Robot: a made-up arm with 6 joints. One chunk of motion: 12 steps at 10 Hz.
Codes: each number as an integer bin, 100 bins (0 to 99) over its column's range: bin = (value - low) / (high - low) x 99, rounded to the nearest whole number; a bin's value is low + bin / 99 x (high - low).
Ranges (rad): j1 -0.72..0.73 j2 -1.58..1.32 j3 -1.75..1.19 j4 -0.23..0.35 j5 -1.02..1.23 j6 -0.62..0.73
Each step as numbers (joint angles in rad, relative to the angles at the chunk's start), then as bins.
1 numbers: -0.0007 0.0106 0.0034 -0.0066 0.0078 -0.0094
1 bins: 49 54 59 38 45 45
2 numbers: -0.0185 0.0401 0.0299 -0.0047 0.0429 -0.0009
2 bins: 48 55 60 38 47 45
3 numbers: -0.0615 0.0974 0.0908 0.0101 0.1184 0.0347
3 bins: 45 57 62 41 50 48
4 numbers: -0.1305 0.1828 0.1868 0.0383 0.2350 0.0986
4 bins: 40 60 65 46 55 53
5 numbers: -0.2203 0.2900 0.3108 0.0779 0.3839 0.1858
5 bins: 34 64 69 53 62 59
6 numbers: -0.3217 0.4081 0.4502 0.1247 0.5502 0.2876
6 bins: 27 68 74 61 69 67
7 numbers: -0.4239 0.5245 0.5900 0.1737 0.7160 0.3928
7 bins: 20 72 79 69 76 74
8 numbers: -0.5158 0.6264 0.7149 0.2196 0.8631 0.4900
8 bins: 14 75 83 77 83 81
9 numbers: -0.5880 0.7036 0.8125 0.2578 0.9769 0.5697
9 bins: 9 78 86 83 88 87
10 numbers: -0.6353 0.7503 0.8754 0.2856 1.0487 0.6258
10 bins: 6 80 88 88 91 91
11 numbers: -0.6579 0.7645 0.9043 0.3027 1.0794 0.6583
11 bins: 4 80 89 91 92 94
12 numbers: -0.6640 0.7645 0.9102 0.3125 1.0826 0.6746
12 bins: 4 80 90 93 93 95
